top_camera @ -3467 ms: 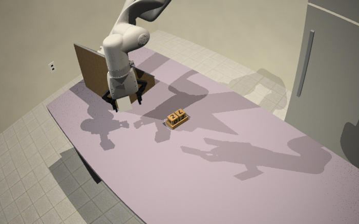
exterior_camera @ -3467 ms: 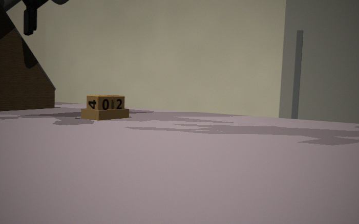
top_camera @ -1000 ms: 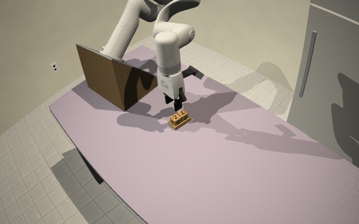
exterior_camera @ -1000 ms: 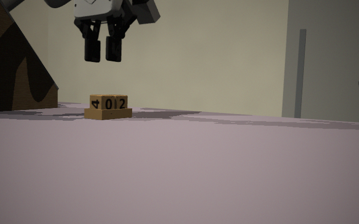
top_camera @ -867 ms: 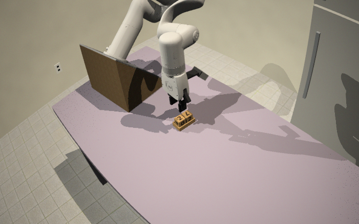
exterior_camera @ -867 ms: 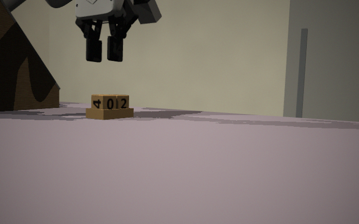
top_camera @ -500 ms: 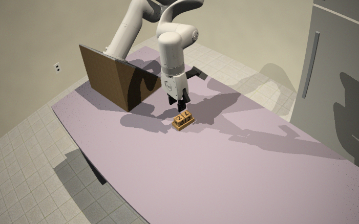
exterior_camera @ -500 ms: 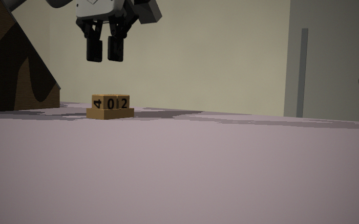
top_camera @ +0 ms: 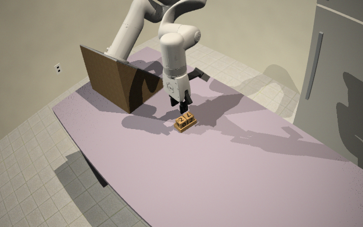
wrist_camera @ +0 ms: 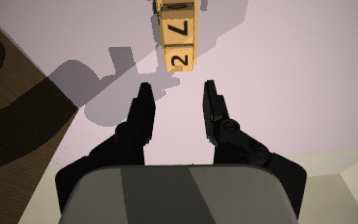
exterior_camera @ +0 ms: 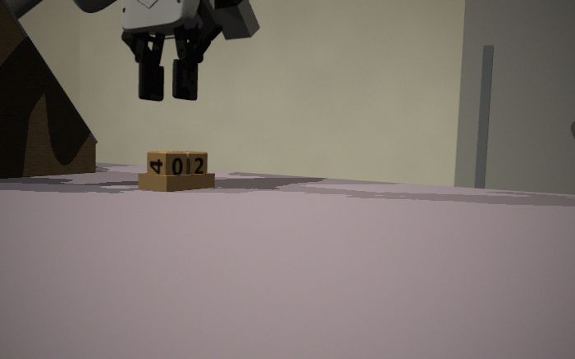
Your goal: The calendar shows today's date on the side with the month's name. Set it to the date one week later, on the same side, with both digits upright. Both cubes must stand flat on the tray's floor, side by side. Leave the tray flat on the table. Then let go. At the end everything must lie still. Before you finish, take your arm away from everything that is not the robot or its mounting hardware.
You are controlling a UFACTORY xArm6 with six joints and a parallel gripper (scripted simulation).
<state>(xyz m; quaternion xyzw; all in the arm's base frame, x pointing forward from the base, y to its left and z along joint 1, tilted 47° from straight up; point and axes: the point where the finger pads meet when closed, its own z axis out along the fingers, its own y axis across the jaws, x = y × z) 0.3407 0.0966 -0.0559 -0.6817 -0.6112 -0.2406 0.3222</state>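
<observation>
Now: the cube 90 mm below my hand. Also, from my hand: wooden calendar tray (20 mm to the left, 110 mm below).
</observation>
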